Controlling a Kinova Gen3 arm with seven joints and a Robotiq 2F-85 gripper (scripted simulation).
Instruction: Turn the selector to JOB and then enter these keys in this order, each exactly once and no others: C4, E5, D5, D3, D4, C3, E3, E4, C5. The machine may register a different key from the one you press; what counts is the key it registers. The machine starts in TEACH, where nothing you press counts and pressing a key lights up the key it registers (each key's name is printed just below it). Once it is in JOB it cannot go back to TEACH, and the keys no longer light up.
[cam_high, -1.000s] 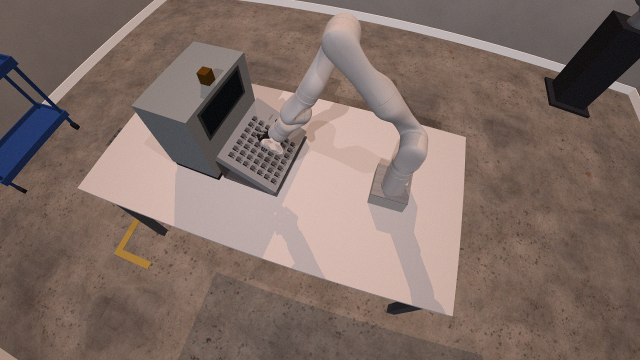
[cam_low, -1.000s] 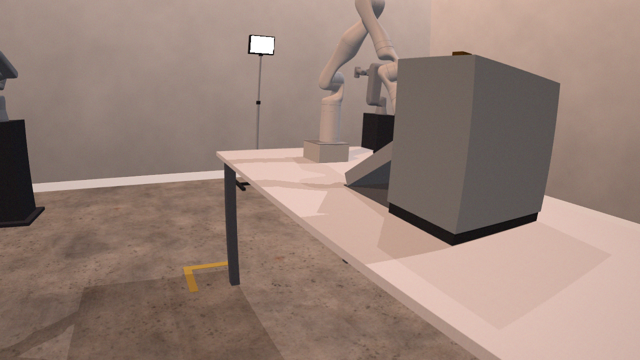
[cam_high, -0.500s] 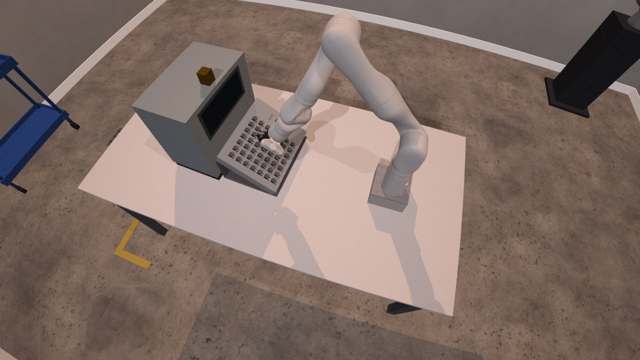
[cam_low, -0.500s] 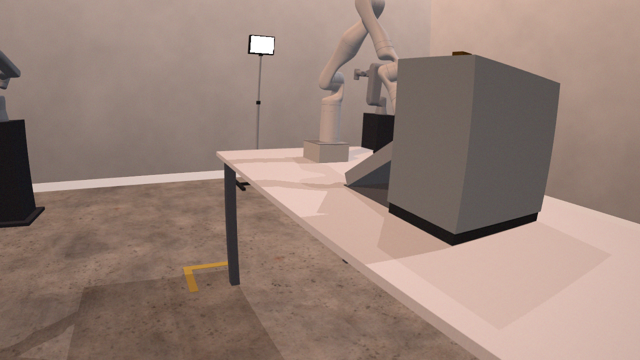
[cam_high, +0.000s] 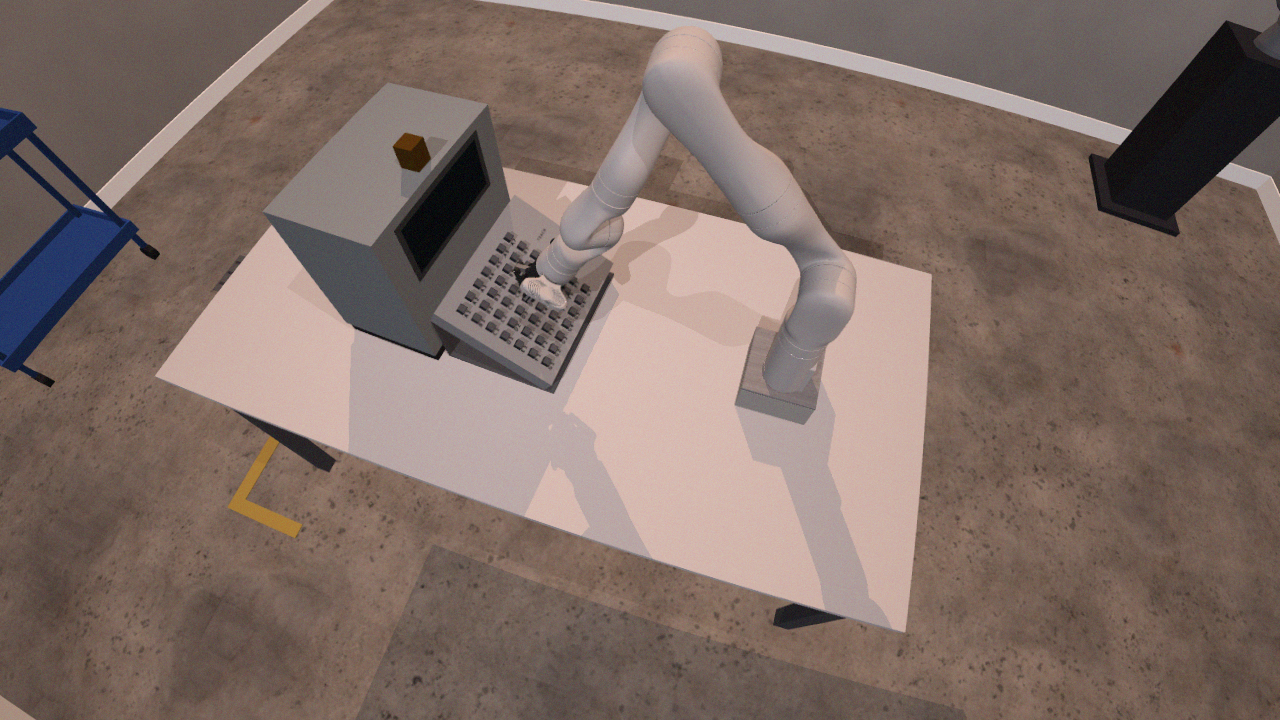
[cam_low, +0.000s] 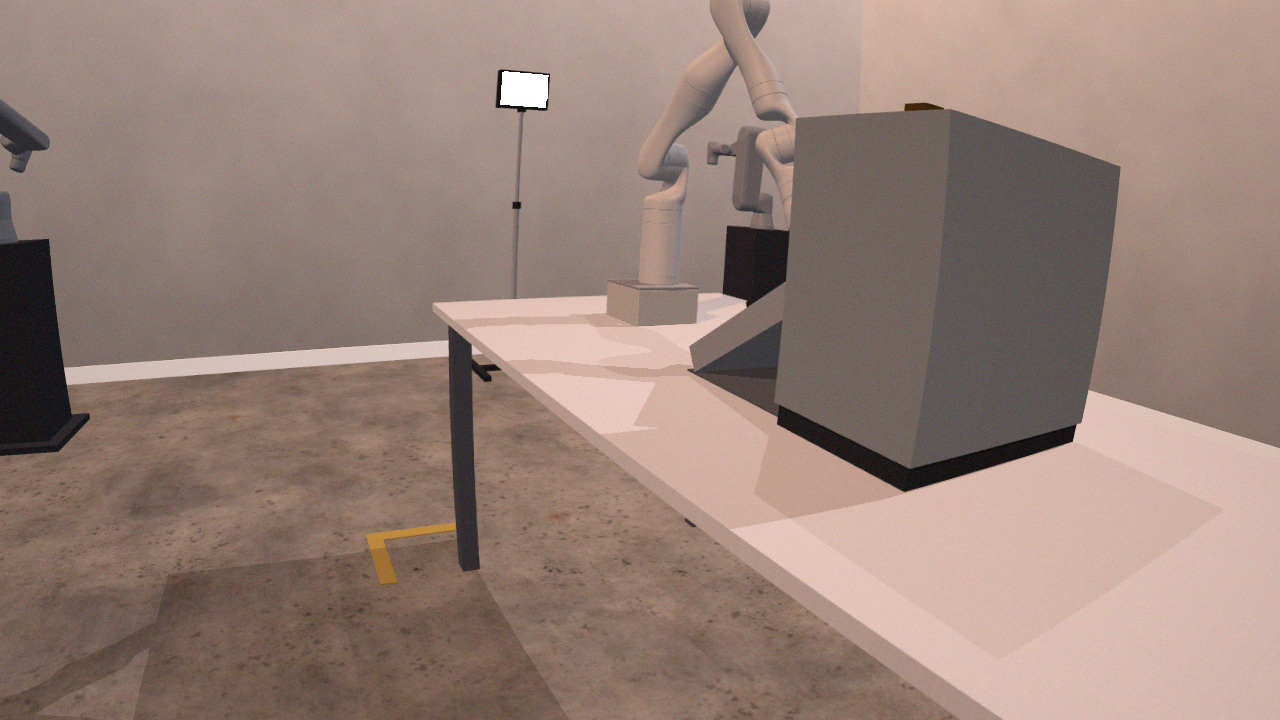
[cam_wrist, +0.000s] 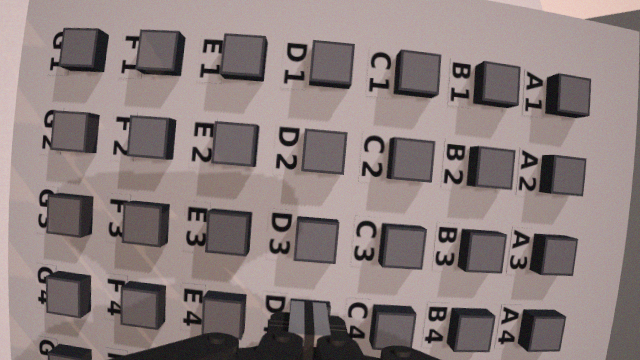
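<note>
Right now my hand is 10 mm short of the key D5, 30 mm to the left of it and 20 mm above it. From my hand the other things lie so: key: 40 mm ahead; then key D3: 10 mm ahead, 30 mm to the left, 20 mm below; then key E3: 20 mm behind, 30 mm to the left, 40 mm below.
</note>
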